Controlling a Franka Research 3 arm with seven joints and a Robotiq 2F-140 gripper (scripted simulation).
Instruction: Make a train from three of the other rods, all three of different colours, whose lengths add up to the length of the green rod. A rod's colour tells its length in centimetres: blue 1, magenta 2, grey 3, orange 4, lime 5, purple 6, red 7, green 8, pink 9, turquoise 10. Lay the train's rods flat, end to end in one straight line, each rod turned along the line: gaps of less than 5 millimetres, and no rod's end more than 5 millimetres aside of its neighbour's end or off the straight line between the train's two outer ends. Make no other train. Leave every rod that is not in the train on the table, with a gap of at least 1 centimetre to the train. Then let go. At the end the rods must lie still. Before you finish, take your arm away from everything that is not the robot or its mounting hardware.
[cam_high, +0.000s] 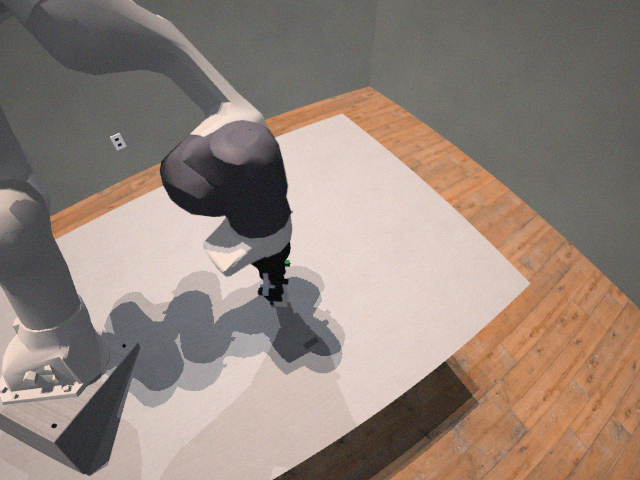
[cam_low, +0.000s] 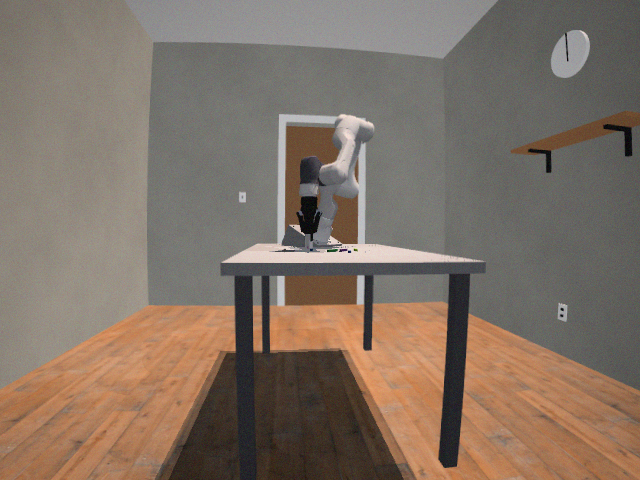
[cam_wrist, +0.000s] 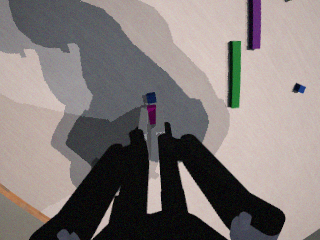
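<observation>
Now: the magenta rod 3 cm below my hand. Round my hand: green rod 11 cm to the left, 4 cm below, 2 cm ahead; then grey rod 11 cm to the right, 4 cm below, 2 cm ahead; then purple rod 16 cm to the left, 4 cm below, 2 cm behind.
</observation>
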